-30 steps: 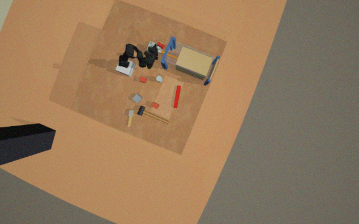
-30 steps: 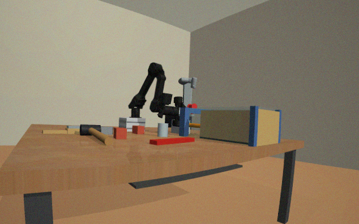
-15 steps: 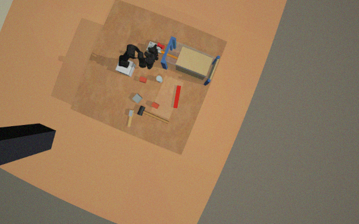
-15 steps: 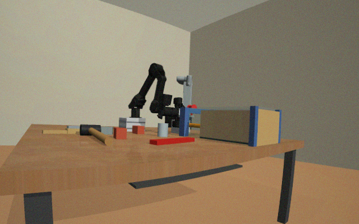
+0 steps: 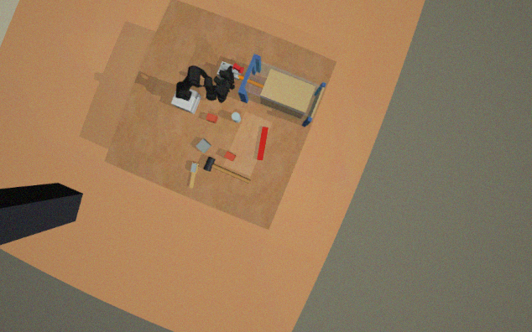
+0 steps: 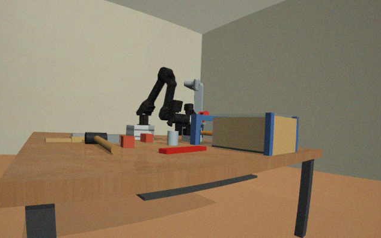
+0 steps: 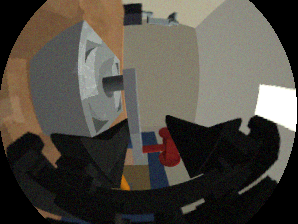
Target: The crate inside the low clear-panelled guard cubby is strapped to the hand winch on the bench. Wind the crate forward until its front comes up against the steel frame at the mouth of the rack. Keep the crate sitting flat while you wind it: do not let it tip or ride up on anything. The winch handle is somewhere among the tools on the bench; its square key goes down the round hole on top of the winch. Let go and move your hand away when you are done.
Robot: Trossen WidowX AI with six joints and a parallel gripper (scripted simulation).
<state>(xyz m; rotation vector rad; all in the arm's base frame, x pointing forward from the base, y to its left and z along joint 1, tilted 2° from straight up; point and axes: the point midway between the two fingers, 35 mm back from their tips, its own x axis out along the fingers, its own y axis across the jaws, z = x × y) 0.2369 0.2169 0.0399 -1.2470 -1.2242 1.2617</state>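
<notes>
Right now the winch handle is 1 cm to the right of my gripper tip, 1 cm below it and 1 cm ahead of it. Round my gripper tip: red knob 5 cm ahead, 2 cm above; clear-panelled cubby 36 cm ahead, 2 cm to the right, 2 cm below; grey hand winch 10 cm below, 6 cm behind, 1 cm to the right.
</notes>
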